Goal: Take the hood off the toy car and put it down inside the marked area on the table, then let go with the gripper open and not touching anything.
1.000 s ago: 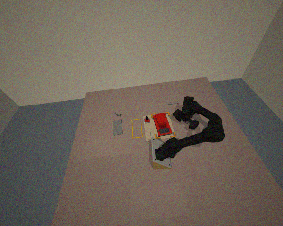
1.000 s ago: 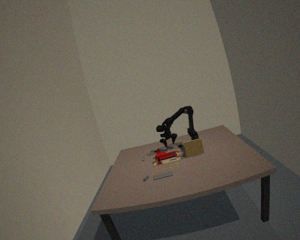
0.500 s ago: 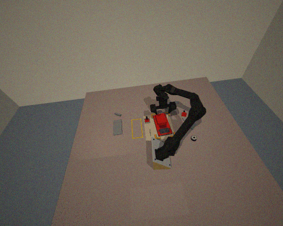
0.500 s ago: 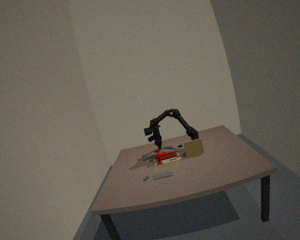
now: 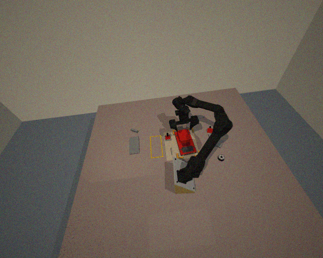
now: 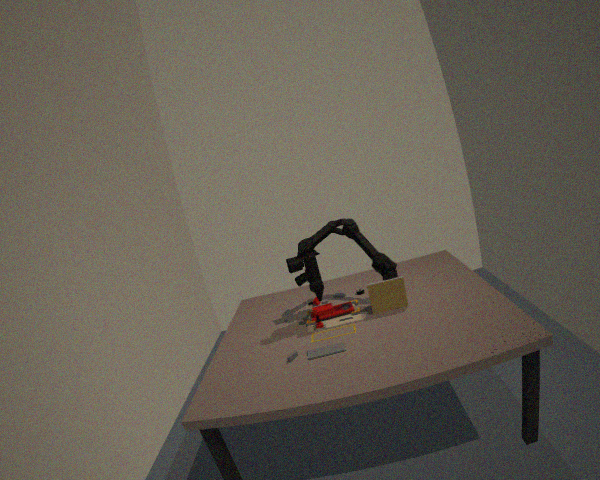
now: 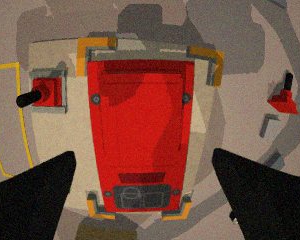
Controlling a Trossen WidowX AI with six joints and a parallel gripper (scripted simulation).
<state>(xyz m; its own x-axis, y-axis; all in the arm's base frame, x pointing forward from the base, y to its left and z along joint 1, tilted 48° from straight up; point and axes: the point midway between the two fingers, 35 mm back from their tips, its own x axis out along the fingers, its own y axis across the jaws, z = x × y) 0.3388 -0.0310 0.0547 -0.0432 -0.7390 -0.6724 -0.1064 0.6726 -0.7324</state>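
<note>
The red hood lies 60 mm below my gripper tip. From my gripper tip the other things lie so: beige fixture plate 90 mm below, 40 mm behind, 10 mm to the left.
</note>
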